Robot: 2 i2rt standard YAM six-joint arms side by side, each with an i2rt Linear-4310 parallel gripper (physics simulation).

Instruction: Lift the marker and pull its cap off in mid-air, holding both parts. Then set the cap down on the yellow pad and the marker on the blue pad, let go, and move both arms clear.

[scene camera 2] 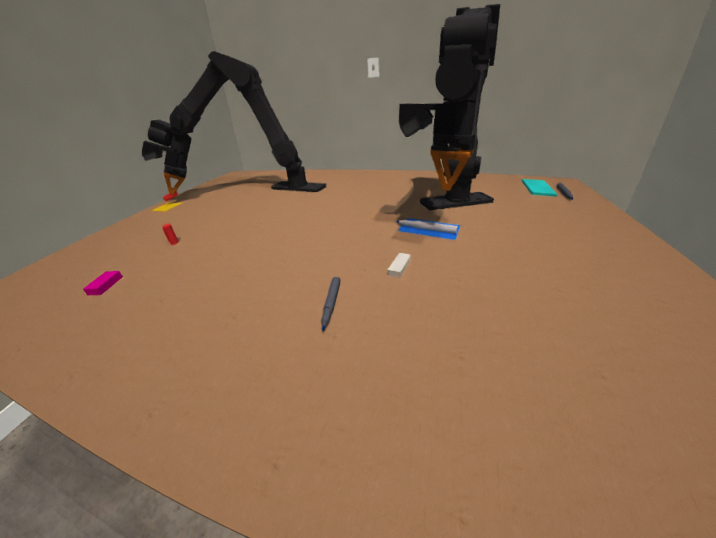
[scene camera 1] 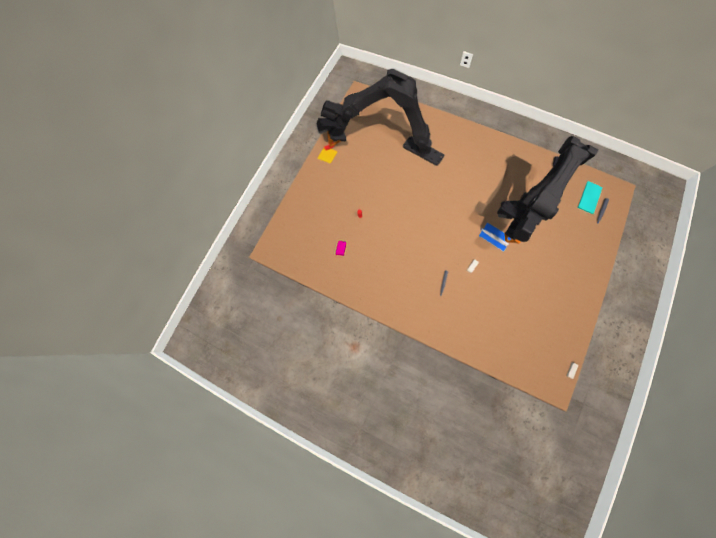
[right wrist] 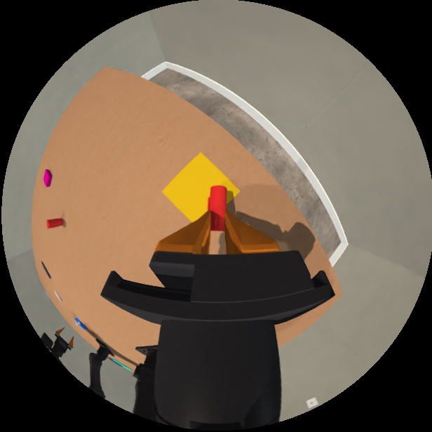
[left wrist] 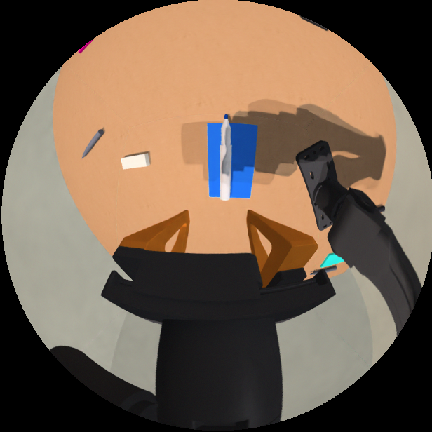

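Seen in the pictures: left gripper, fingertip midpoint: (scene camera 2: pixel 448 187) (scene camera 1: pixel 509 235); right gripper, fingertip midpoint: (scene camera 2: pixel 171 193) (scene camera 1: pixel 330 144); left arm's base, link origin: (scene camera 2: pixel 456 202); right arm's base, link origin: (scene camera 2: pixel 298 187) (scene camera 1: pixel 423 151).
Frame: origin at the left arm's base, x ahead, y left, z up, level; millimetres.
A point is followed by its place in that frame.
The uncapped white marker (scene camera 2: pixel 429 226) @[x 147, y -155, z 12 mm] (left wrist: pixel 225 172) lies on the blue pad (scene camera 1: pixel 489 238) (scene camera 2: pixel 431 234) @[x 163, y -157, z 1 mm] (left wrist: pixel 243 170), its blue tip just past one edge of the pad. My left gripper (scene camera 1: pixel 512 239) @[x 163, y -128, z 101 mm] (left wrist: pixel 217 214) is open and empty, raised above the table close to the pad. My right gripper (right wrist: pixel 217 215) is shut on the red cap (scene camera 1: pixel 328 146) @[x -368, y -890, z 36 mm] (scene camera 2: pixel 170 196) @[x -365, y -883, z 29 mm] (right wrist: pixel 218 199). It holds the cap low, a little above the table at the edge of the yellow pad (scene camera 1: pixel 327 156) @[x -336, y -902, z 0 mm] (scene camera 2: pixel 166 207) @[x -337, y -898, z 1 mm] (right wrist: pixel 190 187). The fingers hide part of the cap.
A loose red cylinder (scene camera 1: pixel 360 213) @[x 2, y -746, z 44 mm] (scene camera 2: pixel 170 234) @[x 2, y -746, z 27 mm] (right wrist: pixel 55 223), a magenta block (scene camera 1: pixel 340 248) @[x 153, y -843, z 15 mm] (scene camera 2: pixel 103 282) @[x 163, y -829, z 15 mm], a white block (scene camera 1: pixel 472 266) @[x 265, y -271, z 12 mm] (scene camera 2: pixel 398 264) @[x 271, y -272, z 12 mm] and a dark pen (scene camera 1: pixel 443 282) @[x 329, y -403, z 13 mm] (scene camera 2: pixel 330 303) @[x 341, y -400, z 14 mm] lie on the table. A teal block (scene camera 1: pixel 590 197) @[x -35, y 322, z 8 mm] lies beside another dark pen (scene camera 1: pixel 602 210) @[x 35, y 357, z 16 mm].
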